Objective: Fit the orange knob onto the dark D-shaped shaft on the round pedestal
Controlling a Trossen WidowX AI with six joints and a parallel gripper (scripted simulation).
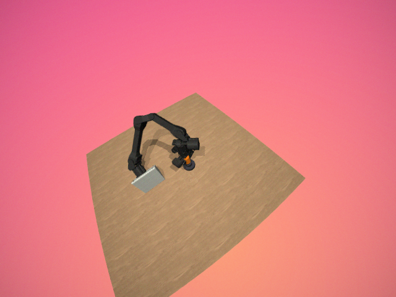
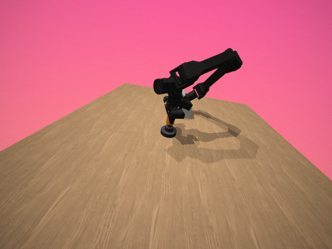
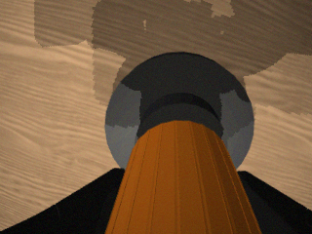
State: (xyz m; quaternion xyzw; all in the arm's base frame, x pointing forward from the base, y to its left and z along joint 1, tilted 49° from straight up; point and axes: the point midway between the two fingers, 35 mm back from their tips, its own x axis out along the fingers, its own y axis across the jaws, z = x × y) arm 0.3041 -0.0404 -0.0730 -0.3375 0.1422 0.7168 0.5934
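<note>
Now: gripper tip 20 mm below the orange knob. From my gripper tip the other things lie so: dark round pedestal (40 mm below).
</note>
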